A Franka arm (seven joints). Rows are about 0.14 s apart.
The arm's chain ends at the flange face. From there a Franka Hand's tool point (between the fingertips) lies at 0.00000 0.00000 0.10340 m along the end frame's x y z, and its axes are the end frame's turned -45 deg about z.
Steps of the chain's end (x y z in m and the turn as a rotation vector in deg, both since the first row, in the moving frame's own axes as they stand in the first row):
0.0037 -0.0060 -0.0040 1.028 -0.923 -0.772
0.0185 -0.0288 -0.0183 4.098 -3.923 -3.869
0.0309 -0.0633 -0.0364 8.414 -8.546 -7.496
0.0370 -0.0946 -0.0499 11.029 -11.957 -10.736
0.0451 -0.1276 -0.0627 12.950 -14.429 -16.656
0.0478 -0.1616 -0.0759 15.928 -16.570 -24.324
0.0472 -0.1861 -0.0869 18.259 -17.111 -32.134
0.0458 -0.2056 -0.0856 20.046 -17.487 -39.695
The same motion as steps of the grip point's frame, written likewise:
0.0070 -0.0041 -0.0040 1.380 0.074 -0.772
0.0333 -0.0175 -0.0188 5.672 0.124 -3.869
0.0650 -0.0443 -0.0387 11.993 -0.093 -7.496
0.0892 -0.0694 -0.0540 16.254 -0.656 -10.736
0.1153 -0.0919 -0.0685 19.360 -1.046 -16.656
0.1387 -0.1195 -0.0840 22.980 -0.454 -24.324
0.1542 -0.1400 -0.0964 25.010 0.812 -32.134
0.1650 -0.1566 -0.0961 26.540 1.809 -39.695

